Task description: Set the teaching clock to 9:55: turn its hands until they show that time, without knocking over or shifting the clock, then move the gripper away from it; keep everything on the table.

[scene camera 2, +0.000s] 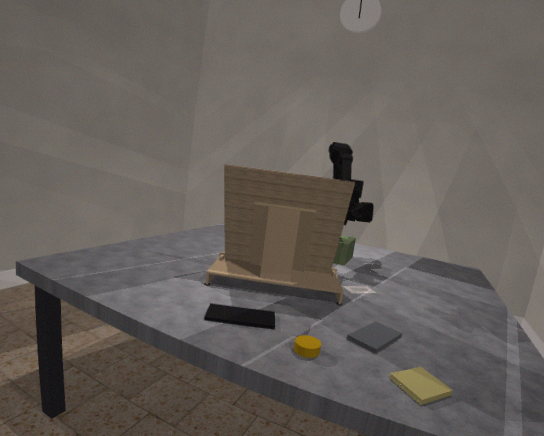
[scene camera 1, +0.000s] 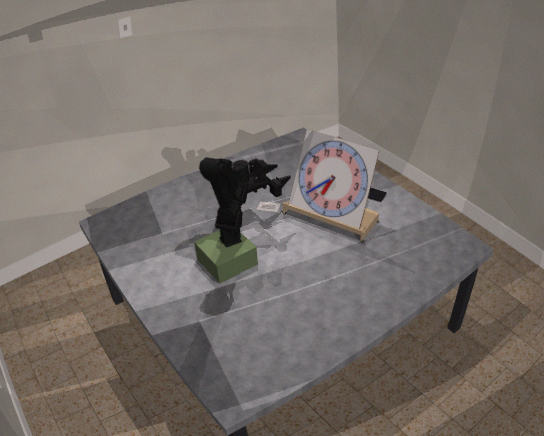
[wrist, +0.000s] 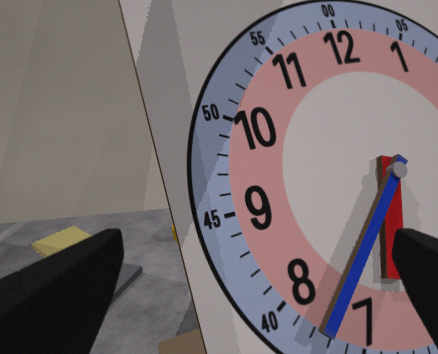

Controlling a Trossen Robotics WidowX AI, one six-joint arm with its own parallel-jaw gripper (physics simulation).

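Frame: origin at the arm's base, x back, y right, z up, level; metres.
Where they show: gripper, fingertip midpoint: (scene camera 1: 283, 171) (wrist: 256, 242); arm's base, origin of the base link: (scene camera 1: 230, 239).
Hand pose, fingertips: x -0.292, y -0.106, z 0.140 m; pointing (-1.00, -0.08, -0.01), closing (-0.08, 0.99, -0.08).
Observation:
Things, the pixels of their top centre, and the offset from my fingertips.
- black slab, middle of its top: (scene camera 2: 241, 314) (scene camera 1: 368, 191) dz -0.219, dx -0.396, dy +0.042 m
- yellow disc, middle of its top: (scene camera 2: 308, 341) dz -0.208, dx -0.418, dy -0.132 m
- grey tile, middle of its top: (scene camera 2: 375, 334) dz -0.217, dx -0.267, dy -0.228 m
- yellow pad, middle of its top: (wrist: 62, 239) (scene camera 2: 421, 381) dz -0.215, dx -0.396, dy -0.342 m
- white card, middle of its top: (scene camera 2: 359, 289) (scene camera 1: 268, 206) dz -0.226, dx +0.023, dy -0.106 m
The teaching clock (scene camera 1: 345, 166) (wrist: 323, 133) stands upright on its wooden base (scene camera 1: 371, 221) at the back right of the table; scene camera 2 shows its wooden back (scene camera 2: 244, 216). Its blue minute hand (scene camera 1: 318, 186) (wrist: 358, 260) points between 7 and 8, near the 38-minute mark. Its red hour hand (scene camera 1: 327, 186) (wrist: 390, 225) points between 6 and 7. My gripper (scene camera 1: 282, 183) (scene camera 2: 360, 212) is open and empty. It hovers just left of the clock's left edge, level with the lower half of the dial, not touching it. One black finger (wrist: 77, 288) shows in the wrist view.
Behind the clock lie a black slab (scene camera 2: 240, 316) (scene camera 1: 377, 194), a yellow disc (scene camera 2: 307, 346), a grey tile (scene camera 2: 374, 336) and a yellow pad (scene camera 2: 421, 385) (wrist: 63, 239). A white card (scene camera 1: 268, 207) (scene camera 2: 359, 289) lies under the gripper. The arm stands on a green block (scene camera 1: 226, 257).

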